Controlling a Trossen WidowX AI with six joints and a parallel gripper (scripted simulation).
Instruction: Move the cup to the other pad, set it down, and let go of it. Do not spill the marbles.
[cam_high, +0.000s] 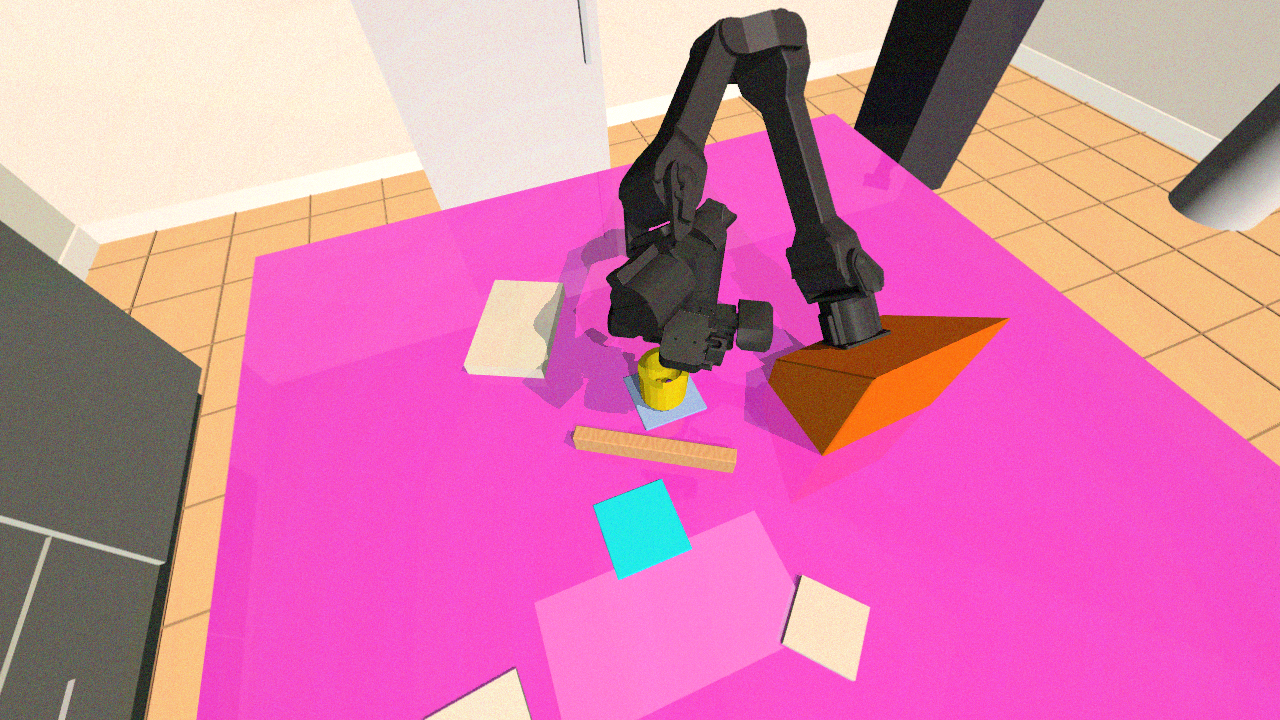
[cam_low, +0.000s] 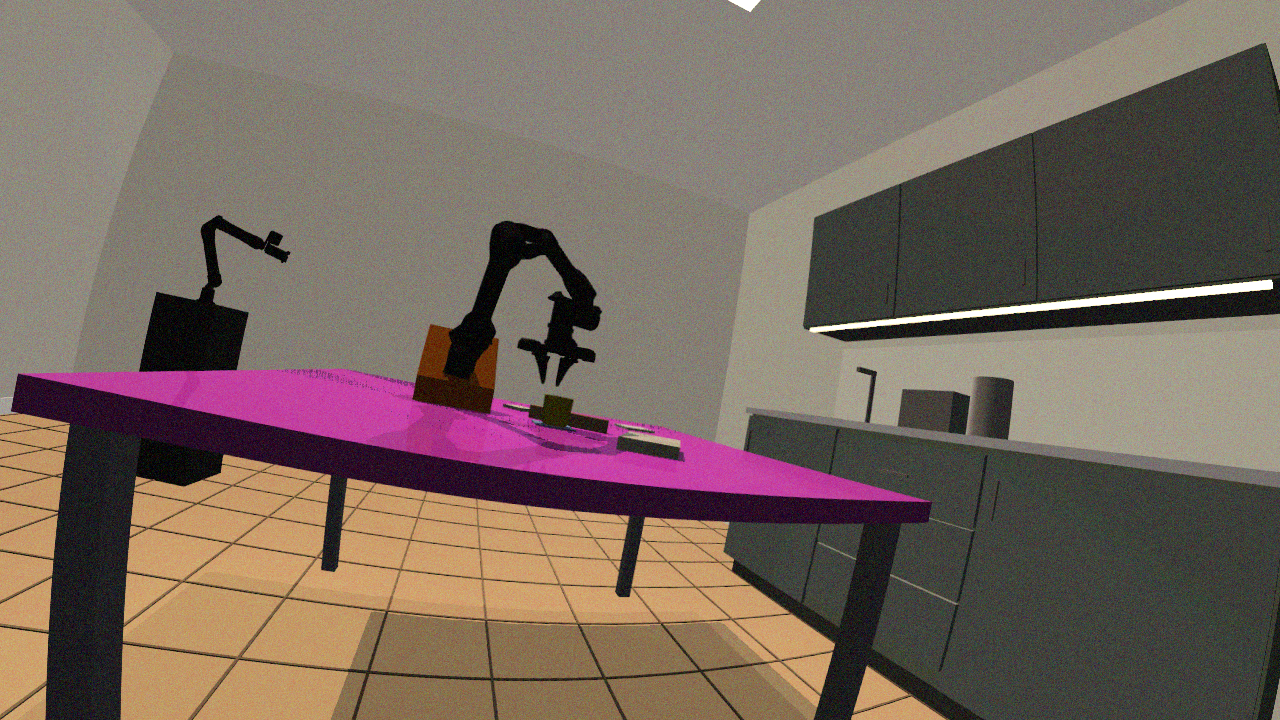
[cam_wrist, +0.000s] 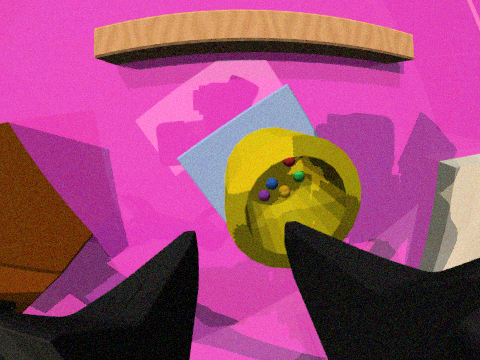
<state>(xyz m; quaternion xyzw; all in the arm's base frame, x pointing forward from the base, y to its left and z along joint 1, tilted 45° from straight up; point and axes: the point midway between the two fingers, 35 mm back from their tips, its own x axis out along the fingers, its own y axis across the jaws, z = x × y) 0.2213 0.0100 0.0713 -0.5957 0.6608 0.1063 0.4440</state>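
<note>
My gripper tip is now 60 mm above the yellow cup, 20 mm to the left of it and 20 mm short of it. The rest, counted from my gripper tip: cyan pad: 160 mm to the left, 120 mm ahead, 100 mm below; then pale blue pad: 100 mm below, 20 mm to the right, 20 mm ahead; then wooden bar: 90 mm below, 70 mm to the left, 70 mm ahead.
</note>
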